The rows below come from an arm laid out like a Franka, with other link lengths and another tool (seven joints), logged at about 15 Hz.
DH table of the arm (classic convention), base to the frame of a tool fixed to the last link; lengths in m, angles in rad. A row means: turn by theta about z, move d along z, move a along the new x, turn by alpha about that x. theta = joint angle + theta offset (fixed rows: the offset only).
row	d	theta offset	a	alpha
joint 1	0.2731	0	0	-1.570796
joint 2	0	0	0	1.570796
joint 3	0.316	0	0.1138	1.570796
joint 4	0	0	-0.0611	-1.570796
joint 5	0.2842	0	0	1.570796
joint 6	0	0	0.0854	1.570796
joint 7	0.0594	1.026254	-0.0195	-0.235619
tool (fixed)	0.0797	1.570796	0	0
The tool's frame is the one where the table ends.
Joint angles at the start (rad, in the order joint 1, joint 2, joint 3, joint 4, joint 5, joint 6, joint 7):
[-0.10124 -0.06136 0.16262 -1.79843 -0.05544 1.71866 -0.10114]
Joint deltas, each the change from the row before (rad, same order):
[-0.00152 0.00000 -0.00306 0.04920 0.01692 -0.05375 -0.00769]
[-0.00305 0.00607 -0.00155 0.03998 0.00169 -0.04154 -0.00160]
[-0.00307 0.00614 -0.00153 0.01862 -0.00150 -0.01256 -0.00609]
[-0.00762 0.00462 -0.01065 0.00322 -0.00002 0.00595 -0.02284]
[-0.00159 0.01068 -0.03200 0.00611 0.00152 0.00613 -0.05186]
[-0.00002 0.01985 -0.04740 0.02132 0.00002 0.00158 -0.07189]
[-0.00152 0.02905 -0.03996 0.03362 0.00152 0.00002 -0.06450]
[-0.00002 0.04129 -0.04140 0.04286 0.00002 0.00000 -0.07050]
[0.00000 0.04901 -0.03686 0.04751 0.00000 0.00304 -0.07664]
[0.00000 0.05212 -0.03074 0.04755 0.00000 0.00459 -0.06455]
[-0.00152 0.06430 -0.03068 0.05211 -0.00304 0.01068 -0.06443]
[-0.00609 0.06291 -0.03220 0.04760 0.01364 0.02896 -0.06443]
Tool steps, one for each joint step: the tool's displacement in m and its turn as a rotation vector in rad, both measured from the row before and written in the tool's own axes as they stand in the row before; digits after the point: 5 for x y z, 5 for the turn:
[0.00534 0.00035 -0.01303 -0.01613 -0.00631 -0.00263]
[0.00384 -0.00171 -0.00805 -0.00774 0.00449 0.00257]
[0.00129 -0.00299 -0.00274 0.00041 0.00037 -0.00111]
[0.00359 -0.00825 0.00176 0.00215 -0.00407 -0.00434]
[0.00704 -0.01498 0.00457 0.00088 -0.00357 -0.01886]
[0.01091 -0.02167 0.00487 0.00388 -0.00381 -0.02435]
[0.00814 -0.02098 0.00429 0.00523 -0.00479 -0.02223]
[0.00675 -0.02319 0.00684 0.00719 0.00037 -0.02816]
[0.00451 -0.02320 0.00872 0.01176 0.00323 -0.03837]
[0.00235 -0.02127 0.01026 0.01070 0.00660 -0.03303]
[0.00132 -0.02386 0.01515 0.01216 0.01408 -0.03253]
[0.00255 -0.02458 0.01651 0.01890 -0.00303 -0.02466]

